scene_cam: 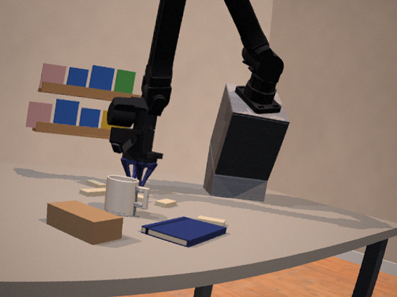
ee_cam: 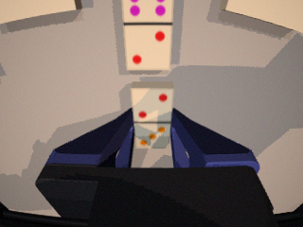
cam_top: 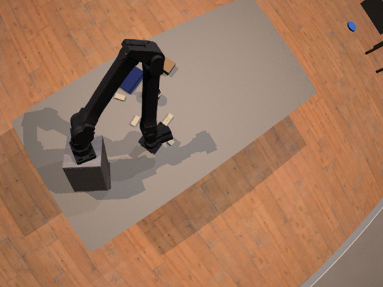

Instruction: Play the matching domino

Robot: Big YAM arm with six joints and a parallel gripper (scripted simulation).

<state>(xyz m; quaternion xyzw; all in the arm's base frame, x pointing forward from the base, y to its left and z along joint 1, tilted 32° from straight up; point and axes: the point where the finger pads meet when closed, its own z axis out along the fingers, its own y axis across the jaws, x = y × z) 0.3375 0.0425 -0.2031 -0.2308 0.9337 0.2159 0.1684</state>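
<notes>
Now: the cream domino right at my hand. Also, from my hand: blue book (370 mm to the left, 40 mm ahead, 10 mm below); then brown box (390 mm to the left, 240 mm ahead); then white mug (240 mm to the left, 120 mm ahead, 20 mm above).
</notes>
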